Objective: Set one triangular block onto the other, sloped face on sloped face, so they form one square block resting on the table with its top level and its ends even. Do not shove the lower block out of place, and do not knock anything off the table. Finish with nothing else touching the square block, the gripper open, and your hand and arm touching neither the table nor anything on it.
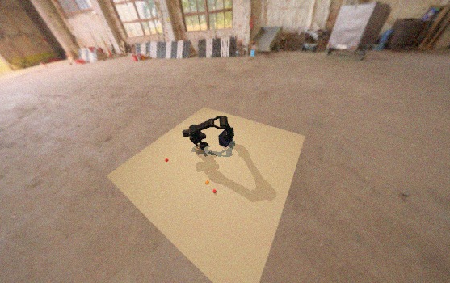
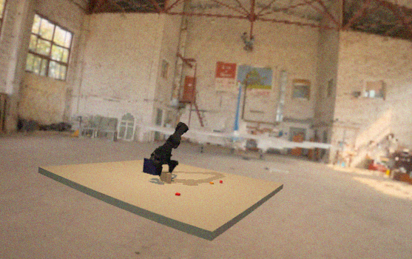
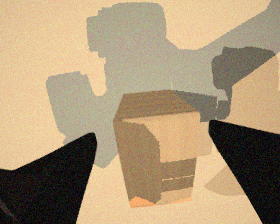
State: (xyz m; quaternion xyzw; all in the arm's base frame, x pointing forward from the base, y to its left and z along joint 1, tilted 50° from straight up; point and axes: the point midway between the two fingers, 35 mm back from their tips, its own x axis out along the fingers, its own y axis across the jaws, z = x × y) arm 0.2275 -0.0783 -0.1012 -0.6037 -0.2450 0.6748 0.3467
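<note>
Now: gripper tip 10 mm below the tan triangular block and 10 mm past it. Also, from my gripper tip: small red cube: 350 mm to the left, 250 mm ahead, 30 mm below; then small orange piece: 260 mm to the left, 220 mm ahead, 30 mm below.
</note>
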